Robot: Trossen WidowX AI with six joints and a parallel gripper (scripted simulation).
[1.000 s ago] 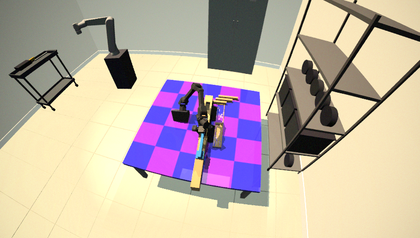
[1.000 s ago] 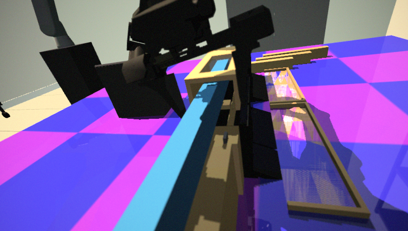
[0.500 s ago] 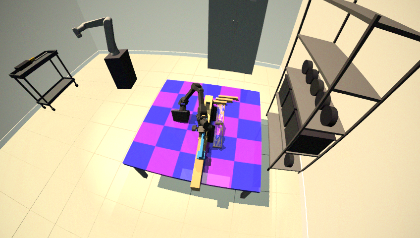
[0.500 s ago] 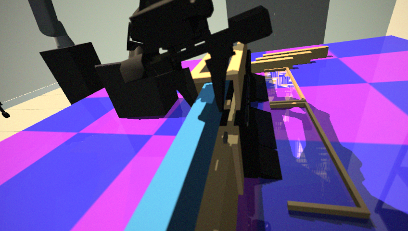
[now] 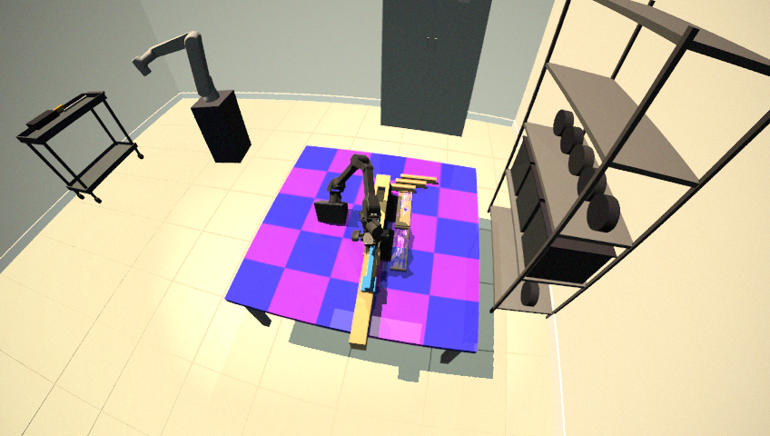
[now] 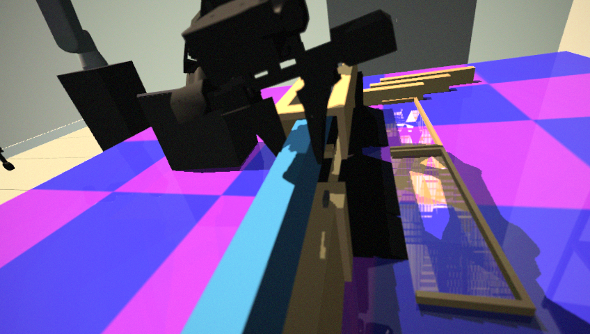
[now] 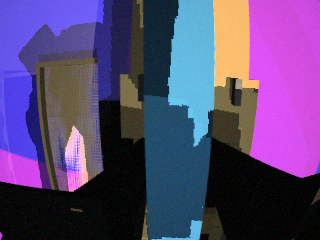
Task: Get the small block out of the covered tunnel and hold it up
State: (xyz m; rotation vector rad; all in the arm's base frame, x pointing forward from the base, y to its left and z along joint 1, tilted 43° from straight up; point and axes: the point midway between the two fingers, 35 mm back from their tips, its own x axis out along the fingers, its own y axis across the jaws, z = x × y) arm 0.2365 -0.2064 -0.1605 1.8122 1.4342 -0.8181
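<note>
Now: the tan tunnel 2 cm ahead of my gripper tip, 3 cm to the left of it and 5 cm below it. The rest, counted from my gripper tip: small red block: 1 cm ahead, 24 cm to the left, 1 cm below.
</note>
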